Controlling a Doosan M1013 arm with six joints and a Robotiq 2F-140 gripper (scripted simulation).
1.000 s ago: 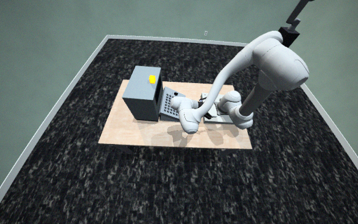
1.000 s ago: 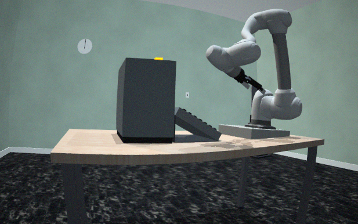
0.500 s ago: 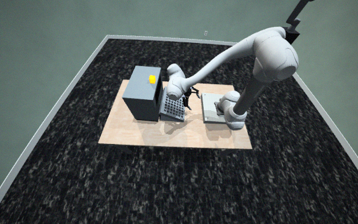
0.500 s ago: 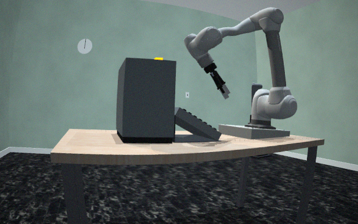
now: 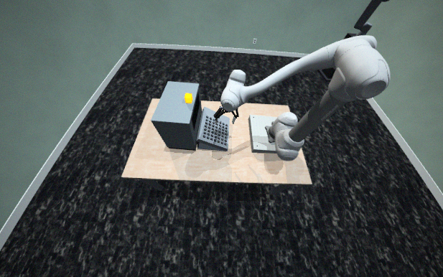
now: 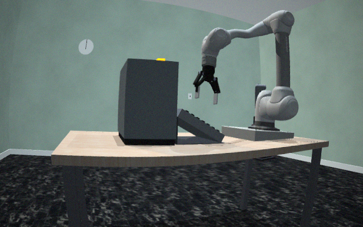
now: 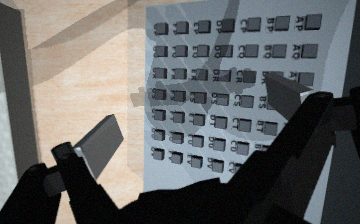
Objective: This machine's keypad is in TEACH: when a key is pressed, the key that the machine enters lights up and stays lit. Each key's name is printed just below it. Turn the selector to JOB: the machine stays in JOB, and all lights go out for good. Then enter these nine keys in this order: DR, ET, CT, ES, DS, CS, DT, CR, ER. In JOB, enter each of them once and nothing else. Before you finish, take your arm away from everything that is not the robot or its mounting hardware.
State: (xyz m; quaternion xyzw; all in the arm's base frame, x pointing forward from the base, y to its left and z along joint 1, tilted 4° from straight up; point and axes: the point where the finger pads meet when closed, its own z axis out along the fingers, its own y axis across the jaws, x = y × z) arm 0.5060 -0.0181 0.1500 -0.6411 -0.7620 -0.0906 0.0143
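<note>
Now: the key 120 mm below my hand, 70 mm ahead of it and 20 mm to the left of it. Round my hand: selector knob 170 mm to the right, 110 mm below, 50 mm ahead; sloped keypad 160 mm below, 80 mm ahead, 60 mm to the right.
</note>
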